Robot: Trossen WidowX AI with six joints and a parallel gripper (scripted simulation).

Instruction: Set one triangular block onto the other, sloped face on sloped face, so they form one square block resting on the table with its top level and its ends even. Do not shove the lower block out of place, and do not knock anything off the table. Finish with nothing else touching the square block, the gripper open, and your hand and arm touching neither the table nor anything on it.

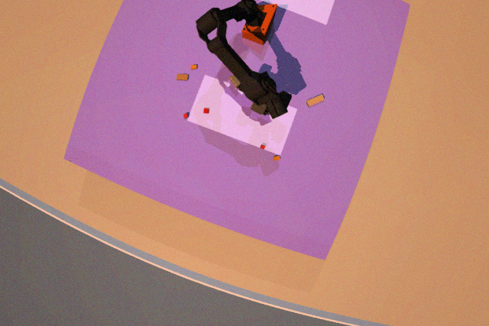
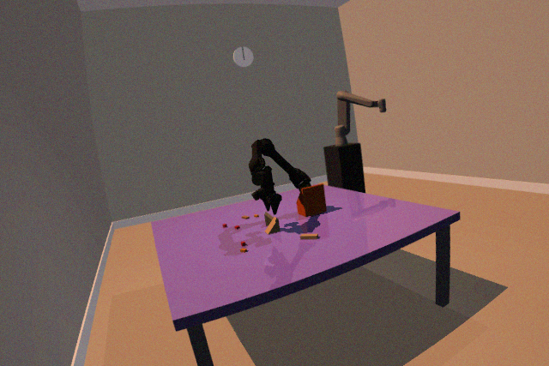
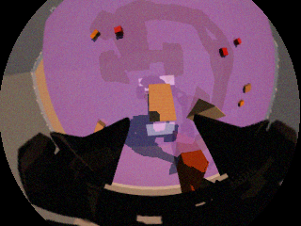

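The tan triangular block is 8 cm below my gripper tip and 1 cm behind it.
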